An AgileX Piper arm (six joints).
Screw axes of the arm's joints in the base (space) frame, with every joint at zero. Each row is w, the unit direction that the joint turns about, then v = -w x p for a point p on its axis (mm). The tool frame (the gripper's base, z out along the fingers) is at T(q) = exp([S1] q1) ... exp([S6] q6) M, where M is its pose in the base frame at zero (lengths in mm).
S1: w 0 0 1 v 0.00 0.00 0.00
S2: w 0 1 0 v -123.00 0.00 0.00
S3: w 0 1 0 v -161.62 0.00 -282.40
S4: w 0.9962 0 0.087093 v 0.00 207.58 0.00
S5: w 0 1 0 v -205.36 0.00 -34.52
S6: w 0.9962 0 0.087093 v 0.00 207.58 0.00
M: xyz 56.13 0.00 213.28 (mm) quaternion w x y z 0.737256 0 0.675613 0
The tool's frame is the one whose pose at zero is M.
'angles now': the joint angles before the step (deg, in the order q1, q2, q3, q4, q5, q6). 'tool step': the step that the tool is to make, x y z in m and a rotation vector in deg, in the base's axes. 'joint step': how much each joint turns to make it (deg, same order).
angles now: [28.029 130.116 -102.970 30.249 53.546 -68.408]
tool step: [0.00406 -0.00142 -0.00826 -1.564 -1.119 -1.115]
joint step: [0.000 0.928 -0.032 -2.079 -1.863 1.231]
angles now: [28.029 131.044 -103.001 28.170 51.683 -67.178]
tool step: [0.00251 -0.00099 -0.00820 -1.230 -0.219 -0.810]
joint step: [0.000 0.951 -0.050 -1.445 -1.019 1.081]
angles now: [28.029 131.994 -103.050 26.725 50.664 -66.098]
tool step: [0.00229 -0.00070 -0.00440 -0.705 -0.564 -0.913]
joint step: [0.000 0.522 -0.036 -1.092 -1.113 1.025]
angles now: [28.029 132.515 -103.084 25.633 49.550 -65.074]
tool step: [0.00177 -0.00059 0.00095 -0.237 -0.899 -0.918]
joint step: [0.000 -0.106 -0.021 -0.852 -0.969 1.001]
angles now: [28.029 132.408 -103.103 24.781 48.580 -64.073]
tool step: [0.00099 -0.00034 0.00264 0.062 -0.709 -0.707]
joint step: [0.000 -0.311 0.011 -0.449 -0.638 0.728]
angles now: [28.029 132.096 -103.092 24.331 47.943 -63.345]
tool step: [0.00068 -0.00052 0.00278 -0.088 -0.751 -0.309]
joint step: [0.000 -0.349 0.030 -0.536 -0.463 0.396]
